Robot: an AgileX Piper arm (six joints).
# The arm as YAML. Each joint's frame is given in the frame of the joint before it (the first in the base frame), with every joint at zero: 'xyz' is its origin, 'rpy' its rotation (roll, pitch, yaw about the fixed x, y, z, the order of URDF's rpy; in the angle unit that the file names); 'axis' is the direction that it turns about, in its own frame. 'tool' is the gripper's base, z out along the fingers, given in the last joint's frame.
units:
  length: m
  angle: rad
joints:
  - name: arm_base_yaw
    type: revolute
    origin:
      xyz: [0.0, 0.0, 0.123]
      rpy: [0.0, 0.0, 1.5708]
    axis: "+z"
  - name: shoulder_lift
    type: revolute
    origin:
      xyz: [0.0, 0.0, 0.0]
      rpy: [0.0, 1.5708, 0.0]
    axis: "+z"
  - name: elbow
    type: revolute
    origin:
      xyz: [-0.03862, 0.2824, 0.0]
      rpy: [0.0, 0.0, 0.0]
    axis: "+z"
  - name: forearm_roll
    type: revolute
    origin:
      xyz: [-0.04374, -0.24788, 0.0]
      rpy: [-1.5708, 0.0, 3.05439]
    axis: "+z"
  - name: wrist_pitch
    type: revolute
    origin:
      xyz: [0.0, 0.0, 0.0]
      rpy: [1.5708, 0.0, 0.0]
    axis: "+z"
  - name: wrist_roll
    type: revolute
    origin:
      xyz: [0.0, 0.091, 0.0]
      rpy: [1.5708, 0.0, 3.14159]
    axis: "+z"
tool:
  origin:
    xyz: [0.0, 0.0, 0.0]
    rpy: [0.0, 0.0, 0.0]
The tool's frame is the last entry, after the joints.
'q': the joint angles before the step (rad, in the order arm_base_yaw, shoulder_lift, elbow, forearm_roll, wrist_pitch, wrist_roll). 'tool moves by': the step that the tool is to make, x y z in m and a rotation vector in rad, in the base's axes. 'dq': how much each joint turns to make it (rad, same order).
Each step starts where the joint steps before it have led.
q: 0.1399 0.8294 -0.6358 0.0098 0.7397 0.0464
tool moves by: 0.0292 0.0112 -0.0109 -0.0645 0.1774 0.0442
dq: 0.0562 0.1863 -0.0788 -0.0478 0.0785 0.0228
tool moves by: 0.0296 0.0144 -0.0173 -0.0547 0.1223 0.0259
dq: 0.0550 0.1777 -0.0630 -0.0486 0.0188 0.0460
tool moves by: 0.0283 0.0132 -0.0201 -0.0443 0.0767 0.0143
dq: 0.0341 0.1617 -0.0585 -0.0394 -0.0146 0.0385
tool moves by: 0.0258 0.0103 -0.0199 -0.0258 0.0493 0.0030
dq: 0.0142 0.1407 -0.0594 -0.0216 -0.0243 0.0251
